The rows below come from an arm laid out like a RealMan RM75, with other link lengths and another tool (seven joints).
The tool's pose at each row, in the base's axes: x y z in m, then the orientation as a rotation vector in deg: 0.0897, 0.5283, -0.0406, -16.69, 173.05, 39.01; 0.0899, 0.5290, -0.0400, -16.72, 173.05, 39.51; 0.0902, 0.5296, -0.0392, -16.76, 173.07, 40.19; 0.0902, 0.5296, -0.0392, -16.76, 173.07, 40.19; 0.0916, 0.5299, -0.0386, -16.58, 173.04, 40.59; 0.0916, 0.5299, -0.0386, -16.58, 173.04, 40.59; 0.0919, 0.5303, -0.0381, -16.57, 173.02, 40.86; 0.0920, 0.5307, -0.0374, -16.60, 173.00, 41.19; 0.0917, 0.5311, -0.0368, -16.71, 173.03, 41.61; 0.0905, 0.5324, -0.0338, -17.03, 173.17, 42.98; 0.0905, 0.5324, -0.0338, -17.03, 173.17, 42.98; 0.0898, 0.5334, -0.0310, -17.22, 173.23, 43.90; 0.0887, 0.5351, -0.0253, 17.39, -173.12, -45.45; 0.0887, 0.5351, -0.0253, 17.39, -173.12, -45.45; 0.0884, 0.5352, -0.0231, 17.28, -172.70, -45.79; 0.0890, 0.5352, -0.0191, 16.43, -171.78, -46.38
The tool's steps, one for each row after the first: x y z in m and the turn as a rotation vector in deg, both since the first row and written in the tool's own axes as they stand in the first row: -0.0004, 0.0008, -0.0002, -0.32, 0.08, 0.01; -0.0008, 0.0016, -0.0007, -0.76, 0.22, 0.03; -0.0008, 0.0016, -0.0007, -0.76, 0.22, 0.03; -0.0023, 0.0019, -0.0011, -1.02, 0.21, 0.16; -0.0023, 0.0019, -0.0011, -1.02, 0.21, 0.16; -0.0027, 0.0024, -0.0014, -1.19, 0.23, 0.17; -0.0029, 0.0030, -0.0019, -1.40, 0.27, 0.17; -0.0027, 0.0037, -0.0023, -1.67, 0.39, 0.14; -0.0020, 0.0064, -0.0044, -2.55, 0.83, 0.07; -0.0020, 0.0064, -0.0044, -2.55, 0.83, 0.07; -0.0017, 0.0086, -0.0065, -3.14, 1.09, 0.03; -0.0013, 0.0127, -0.0109, -4.17, 1.64, 0.07; -0.0013, 0.0127, -0.0109, -4.17, 1.64, 0.07; -0.0012, 0.0138, -0.0128, -4.48, 1.92, 0.19; -0.0021, 0.0153, -0.0165, -5.06, 2.55, 0.85
